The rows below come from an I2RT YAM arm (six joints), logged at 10 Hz.
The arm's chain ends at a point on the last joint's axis. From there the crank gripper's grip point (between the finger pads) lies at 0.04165 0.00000 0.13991 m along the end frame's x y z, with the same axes.
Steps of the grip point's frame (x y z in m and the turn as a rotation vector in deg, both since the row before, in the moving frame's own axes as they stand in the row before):
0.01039 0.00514 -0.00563 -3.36 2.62 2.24
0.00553 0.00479 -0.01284 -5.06 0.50 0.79
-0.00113 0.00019 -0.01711 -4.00 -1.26 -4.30
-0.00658 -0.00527 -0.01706 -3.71 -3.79 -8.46
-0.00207 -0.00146 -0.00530 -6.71 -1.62 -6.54
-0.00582 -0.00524 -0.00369 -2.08 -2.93 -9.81
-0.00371 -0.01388 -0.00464 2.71 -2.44 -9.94
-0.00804 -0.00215 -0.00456 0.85 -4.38 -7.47
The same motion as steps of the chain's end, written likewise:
0.00424 -0.00475 -0.00329 -3.36 2.62 2.24
0.00440 -0.00812 -0.01190 -5.06 0.50 0.79
0.00170 -0.00659 -0.01776 -4.00 -1.26 -4.30
0.00250 -0.00894 -0.01940 -3.71 -3.79 -8.46
0.00122 -0.01333 -0.00574 -6.71 -1.62 -6.54
0.00152 -0.00385 -0.00566 -2.08 -2.93 -9.81
0.00345 -0.00059 -0.00595 2.71 -2.44 -9.94
0.00322 0.00465 -0.00727 0.85 -4.38 -7.47

